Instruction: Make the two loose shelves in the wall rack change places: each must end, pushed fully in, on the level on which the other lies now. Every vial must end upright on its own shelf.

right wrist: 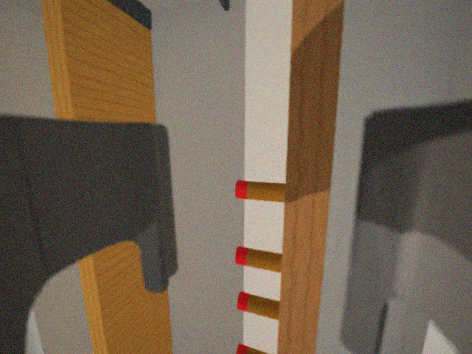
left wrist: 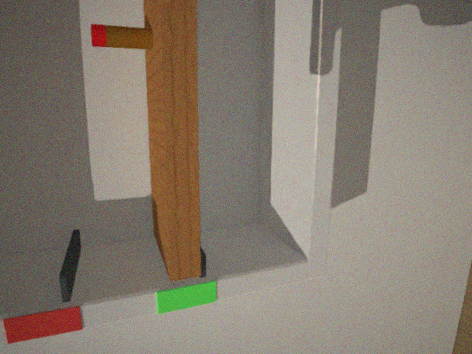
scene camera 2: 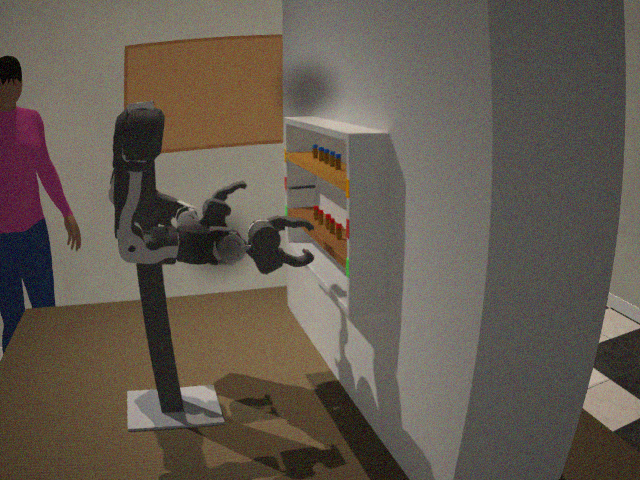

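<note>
The orange-yellow shelf (scene camera 2: 316,164) (right wrist: 102,75) sits at the rack's top, orange-marked level with several upright blue-capped vials (scene camera 2: 326,156). The brown shelf (scene camera 2: 338,250) (left wrist: 175,150) (right wrist: 310,150) sits at the lowest, green-marked level with several upright red-capped vials (scene camera 2: 328,222) (left wrist: 127,37) (right wrist: 265,192). My right gripper (scene camera 2: 311,241) (right wrist: 265,210) is partly open and empty, in front of the rack; in the right wrist view the brown shelf shows between its fingers. My left gripper (scene camera 2: 238,204) is open, farther back from the rack, its lower finger hidden in scene camera 2; its fingers do not show in the left wrist view.
The white wall rack (scene camera 2: 372,206) (left wrist: 115,310) has side walls around the shelves. A dark bracket (scene camera 2: 301,187) (left wrist: 70,267) stands at the red-marked middle level, which holds no shelf. A ledge (scene camera 2: 325,271) runs below the brown shelf. A person (scene camera 2: 20,170) stands at the far left.
</note>
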